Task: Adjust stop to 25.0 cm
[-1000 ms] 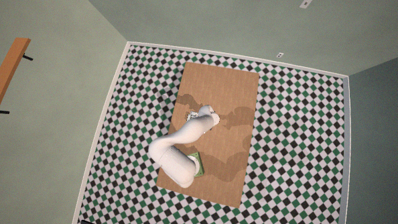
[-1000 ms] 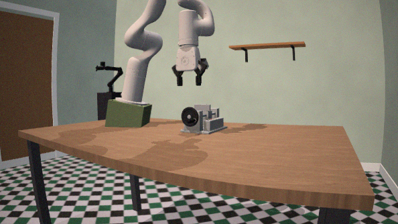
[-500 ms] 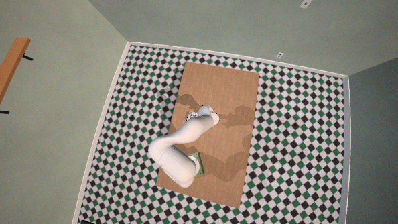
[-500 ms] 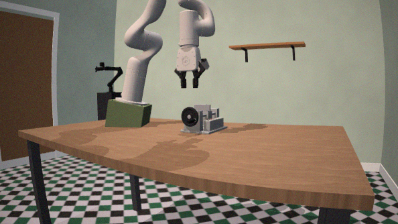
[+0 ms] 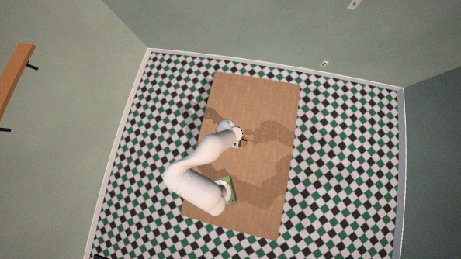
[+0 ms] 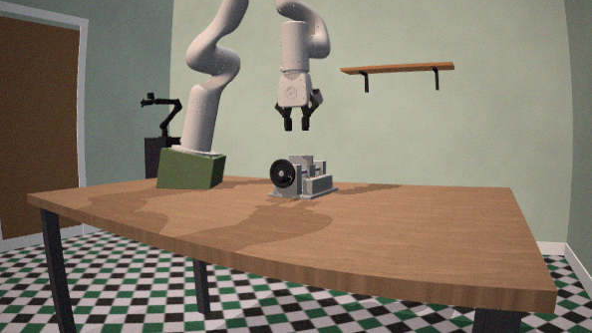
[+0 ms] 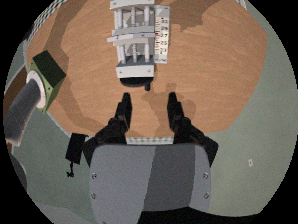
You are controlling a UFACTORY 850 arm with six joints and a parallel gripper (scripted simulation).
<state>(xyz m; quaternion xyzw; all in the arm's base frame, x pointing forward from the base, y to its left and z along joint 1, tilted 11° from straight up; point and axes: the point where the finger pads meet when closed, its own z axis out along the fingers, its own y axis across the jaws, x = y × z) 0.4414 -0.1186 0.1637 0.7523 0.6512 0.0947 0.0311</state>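
The handwheel lies 2 cm behind my hand, 5 cm to the right of it and 15 cm below it.
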